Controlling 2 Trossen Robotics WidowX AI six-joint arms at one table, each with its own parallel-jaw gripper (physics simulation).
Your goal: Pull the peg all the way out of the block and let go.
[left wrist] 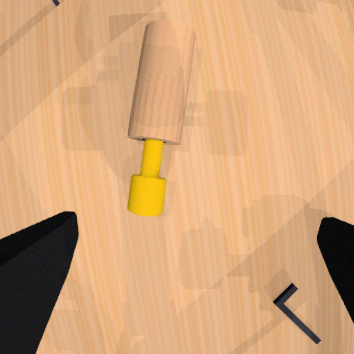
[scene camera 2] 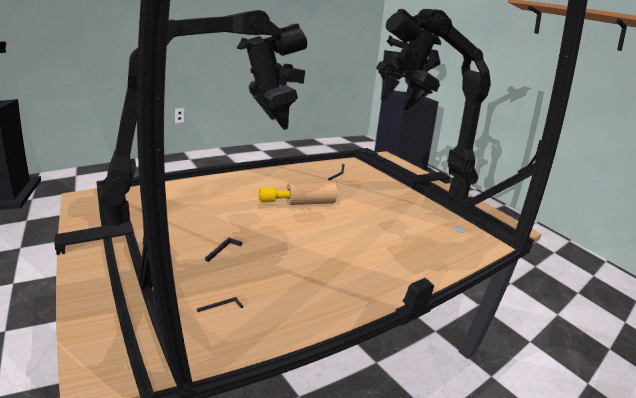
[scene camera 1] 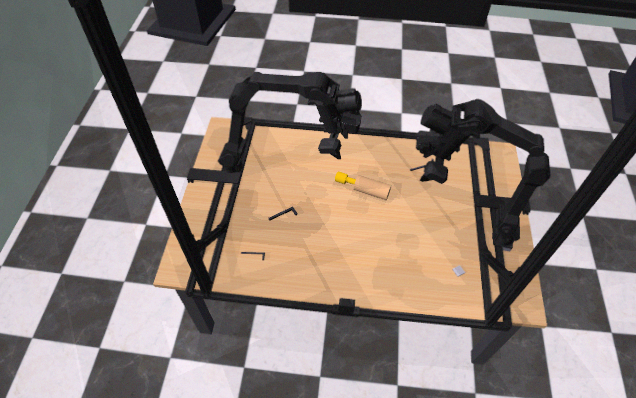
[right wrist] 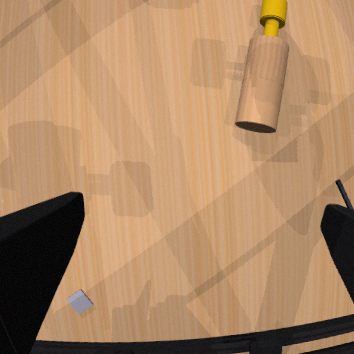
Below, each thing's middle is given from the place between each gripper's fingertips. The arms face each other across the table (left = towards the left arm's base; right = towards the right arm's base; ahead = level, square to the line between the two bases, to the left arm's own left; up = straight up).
Right now my left hand is 19 cm above the wooden cylinder block [scene camera 2: 324, 192], 11 cm to the left of it and 3 cm short of it. Round my left hand: yellow peg [left wrist: 146, 190]: 19 cm below, 4 cm ahead, 3 cm to the right.
I see my right gripper 260 mm above the wooden cylinder block, 150 mm to the right of it and 90 mm short of it. Also, from my right hand: yellow peg 260 mm below, 220 mm to the left, 100 mm ahead.
